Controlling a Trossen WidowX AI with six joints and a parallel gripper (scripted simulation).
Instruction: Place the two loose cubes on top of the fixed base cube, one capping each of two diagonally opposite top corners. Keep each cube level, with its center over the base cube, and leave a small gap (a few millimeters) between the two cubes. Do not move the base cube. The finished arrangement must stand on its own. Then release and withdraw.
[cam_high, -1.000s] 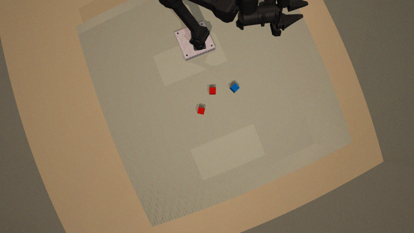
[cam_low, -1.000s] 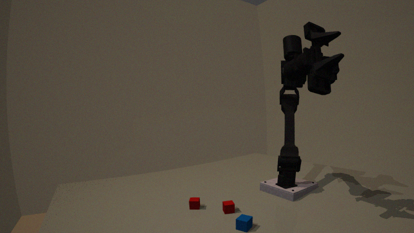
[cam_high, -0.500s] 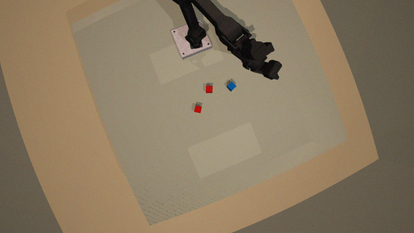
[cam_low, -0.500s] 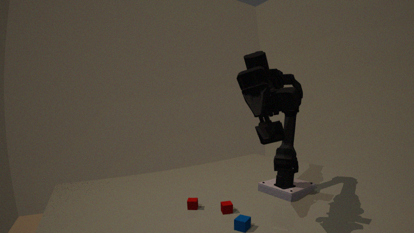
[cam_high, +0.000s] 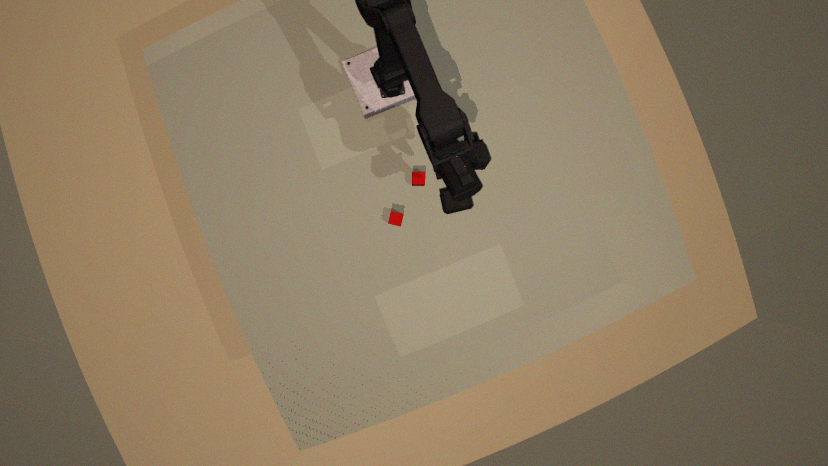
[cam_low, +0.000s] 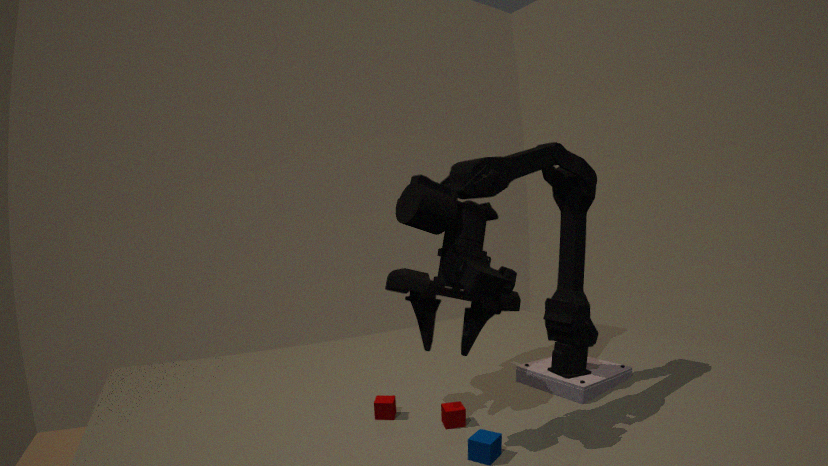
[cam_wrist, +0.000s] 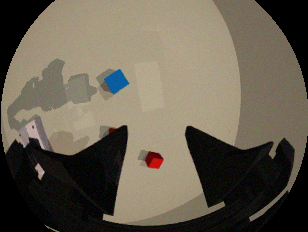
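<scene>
My gripper tip is now 30 mm past the blue cube, 50 mm to the right of it and 130 mm above it. From my gripper tip the other things lie so: red cube 50 mm ahead, 150 mm to the right, 130 mm below.
</scene>
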